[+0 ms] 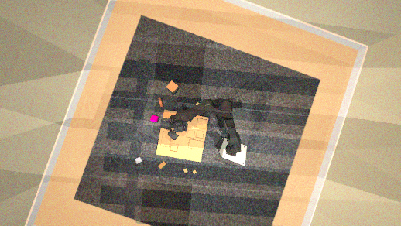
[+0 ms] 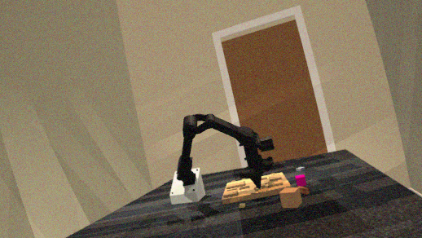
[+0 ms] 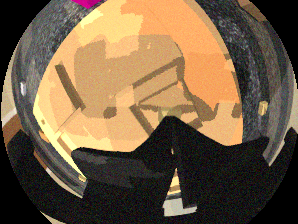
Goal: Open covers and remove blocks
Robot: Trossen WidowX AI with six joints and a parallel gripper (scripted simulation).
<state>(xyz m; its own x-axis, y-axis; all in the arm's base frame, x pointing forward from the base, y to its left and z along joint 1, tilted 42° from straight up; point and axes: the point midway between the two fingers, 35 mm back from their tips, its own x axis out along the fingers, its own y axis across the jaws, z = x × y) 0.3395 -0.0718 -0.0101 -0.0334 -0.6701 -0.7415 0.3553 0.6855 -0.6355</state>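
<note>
My gripper tip is now 2 cm past the tan wooden puzzle board and 5 cm to the right of it. Also, from my gripper tip: tan cube (14 cm ahead, 21 cm to the right, 1 cm above); then magenta block (18 cm ahead, 2 cm to the left); then orange block (18 cm ahead, 10 cm to the right, 1 cm below).
</note>
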